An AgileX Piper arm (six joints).
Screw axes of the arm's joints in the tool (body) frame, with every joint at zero. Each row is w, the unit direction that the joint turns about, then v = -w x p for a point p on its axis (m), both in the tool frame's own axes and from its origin. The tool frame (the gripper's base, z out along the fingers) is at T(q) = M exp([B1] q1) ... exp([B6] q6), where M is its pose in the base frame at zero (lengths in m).
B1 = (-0.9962, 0, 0.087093, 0, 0.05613, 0)
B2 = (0, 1, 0, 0.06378, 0, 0.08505)
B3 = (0, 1, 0, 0.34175, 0, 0.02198)
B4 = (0, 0, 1, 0, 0, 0)
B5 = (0, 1, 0, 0.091, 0, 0)
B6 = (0, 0, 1, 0, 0, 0)
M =
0.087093 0 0.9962 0.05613
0 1 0 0
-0.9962 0 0.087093 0.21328
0 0 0 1
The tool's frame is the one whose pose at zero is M.
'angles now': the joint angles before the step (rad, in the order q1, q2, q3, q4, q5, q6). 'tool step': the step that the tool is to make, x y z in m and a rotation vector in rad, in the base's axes. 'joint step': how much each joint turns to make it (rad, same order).
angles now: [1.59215, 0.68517, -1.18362, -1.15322, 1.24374, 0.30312]
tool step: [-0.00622, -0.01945, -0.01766, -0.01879, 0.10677, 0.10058]
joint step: [0.00019, -0.09180, 0.04039, 0.16843, 0.01445, -0.07306]
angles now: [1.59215, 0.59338, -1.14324, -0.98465, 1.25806, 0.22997]
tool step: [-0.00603, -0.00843, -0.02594, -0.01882, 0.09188, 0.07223]
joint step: [-0.00005, -0.07813, 0.08604, 0.12016, 0.00244, -0.00983]
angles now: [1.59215, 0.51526, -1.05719, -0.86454, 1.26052, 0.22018]
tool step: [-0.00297, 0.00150, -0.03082, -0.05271, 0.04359, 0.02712]
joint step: [0.00008, -0.05338, 0.11857, 0.04834, -0.00690, 0.01242]
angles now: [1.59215, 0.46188, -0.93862, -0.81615, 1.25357, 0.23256]
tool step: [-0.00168, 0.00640, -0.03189, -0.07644, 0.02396, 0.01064]
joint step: [0.00016, -0.02939, 0.12198, 0.02260, -0.00900, 0.01526]
